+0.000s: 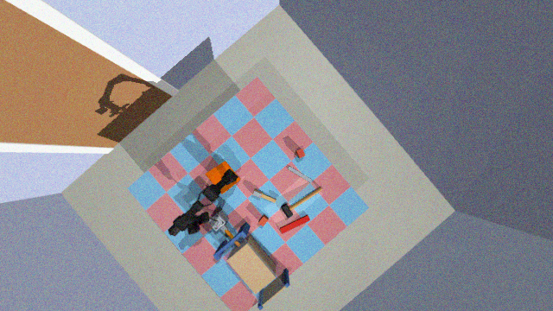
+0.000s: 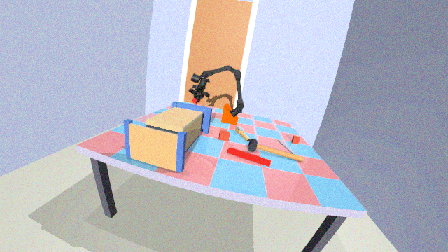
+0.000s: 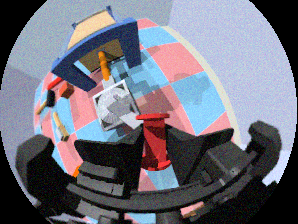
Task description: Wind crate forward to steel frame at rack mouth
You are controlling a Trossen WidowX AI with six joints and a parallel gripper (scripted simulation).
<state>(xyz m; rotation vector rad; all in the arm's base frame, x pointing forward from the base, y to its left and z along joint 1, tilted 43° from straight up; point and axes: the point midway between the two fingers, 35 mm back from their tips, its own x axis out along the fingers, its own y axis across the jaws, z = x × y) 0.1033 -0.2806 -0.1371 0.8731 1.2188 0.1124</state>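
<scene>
Right now my gripper tip is 230 mm short of the blue steel frame, 60 mm to the right of it and 20 mm above it. Round my gripper tip: winch 60 mm ahead, 50 mm to the left, 100 mm below; then dark red knob 10 mm behind, 10 mm to the left; then brush 140 mm ahead, 410 mm to the left, 110 mm below.
</scene>
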